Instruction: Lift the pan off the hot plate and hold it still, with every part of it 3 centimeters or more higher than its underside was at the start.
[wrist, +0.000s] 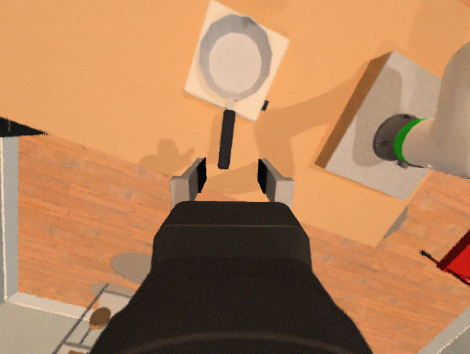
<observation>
The gripper (232, 169) is 0.17 m from the lens. A light grey pan (235, 56) is 0.58 m from the lens.
</observation>
